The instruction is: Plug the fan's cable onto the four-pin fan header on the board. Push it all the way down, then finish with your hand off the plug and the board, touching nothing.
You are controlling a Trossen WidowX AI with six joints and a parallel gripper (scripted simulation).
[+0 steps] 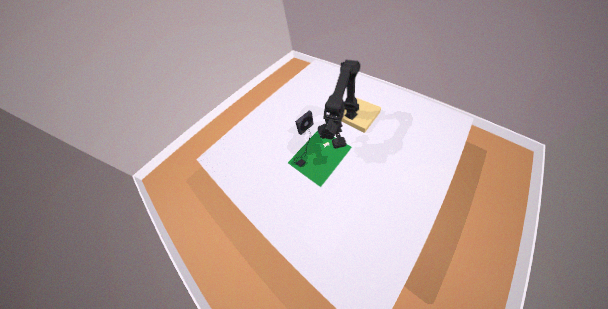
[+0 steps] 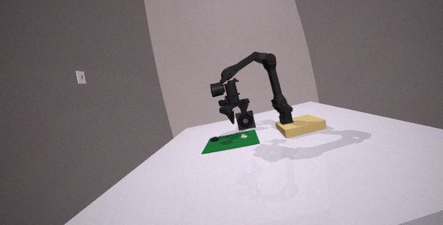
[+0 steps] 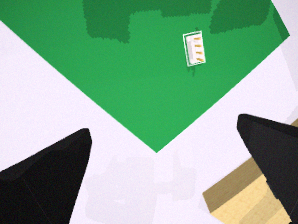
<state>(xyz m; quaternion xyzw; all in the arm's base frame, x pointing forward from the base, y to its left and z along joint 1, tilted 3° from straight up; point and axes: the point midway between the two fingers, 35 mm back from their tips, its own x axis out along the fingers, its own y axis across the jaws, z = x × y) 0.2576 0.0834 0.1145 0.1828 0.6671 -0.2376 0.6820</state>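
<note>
The black fan plug lies 190 mm ahead of my gripper tip, 90 mm to the right of it and 110 mm below it. Round my gripper tip: green board (80 mm ahead, 50 mm to the right, 130 mm below); black fan (10 mm behind, 240 mm to the right, 60 mm below); white four-pin fan header (70 mm to the right, 120 mm below).
</note>
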